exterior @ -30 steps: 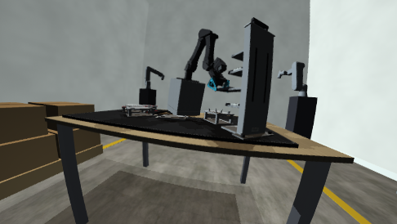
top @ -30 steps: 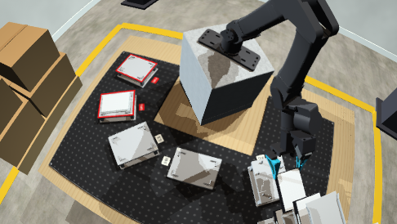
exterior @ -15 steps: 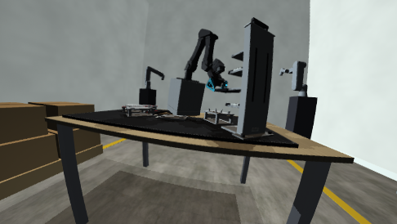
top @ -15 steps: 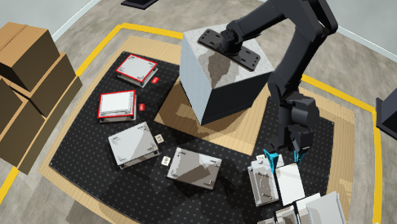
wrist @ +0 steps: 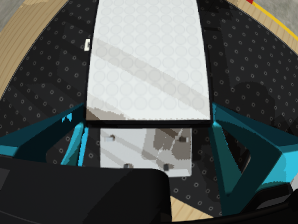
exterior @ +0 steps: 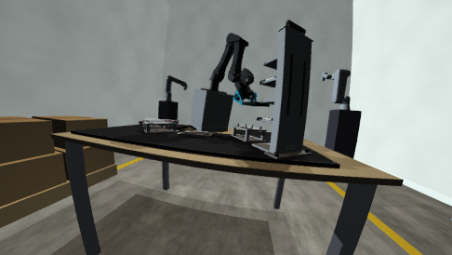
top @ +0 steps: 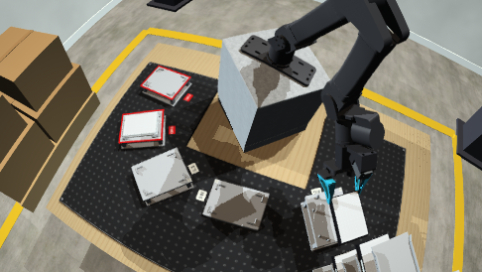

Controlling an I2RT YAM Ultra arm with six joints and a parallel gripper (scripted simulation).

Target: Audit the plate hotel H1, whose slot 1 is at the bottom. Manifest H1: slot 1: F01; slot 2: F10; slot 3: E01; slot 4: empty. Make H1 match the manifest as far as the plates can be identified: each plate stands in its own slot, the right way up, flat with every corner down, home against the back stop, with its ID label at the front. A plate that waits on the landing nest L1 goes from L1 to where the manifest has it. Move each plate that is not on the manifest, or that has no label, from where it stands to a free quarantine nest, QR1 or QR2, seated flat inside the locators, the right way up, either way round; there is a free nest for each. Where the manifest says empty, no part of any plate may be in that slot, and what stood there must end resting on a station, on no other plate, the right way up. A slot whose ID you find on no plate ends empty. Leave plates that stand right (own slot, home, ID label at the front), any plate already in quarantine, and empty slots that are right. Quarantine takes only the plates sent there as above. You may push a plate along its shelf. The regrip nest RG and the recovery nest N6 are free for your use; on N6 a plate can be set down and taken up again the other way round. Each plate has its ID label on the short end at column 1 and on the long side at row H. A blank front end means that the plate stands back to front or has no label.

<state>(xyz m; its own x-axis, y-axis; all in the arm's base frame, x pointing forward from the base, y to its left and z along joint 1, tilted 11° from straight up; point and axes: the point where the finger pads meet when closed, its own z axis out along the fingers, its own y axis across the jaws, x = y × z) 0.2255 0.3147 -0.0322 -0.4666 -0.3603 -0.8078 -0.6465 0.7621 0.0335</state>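
The grey regrip nest is 1 cm ahead of my hand, 1 cm to the left of it and 13 cm below it. Round my hand: plate hotel H1: 21 cm ahead, 18 cm to the left, 2 cm above; H1 tag: 5 cm ahead, 17 cm to the left, 19 cm below; RG tag: 7 cm behind, 6 cm to the right, 19 cm below.
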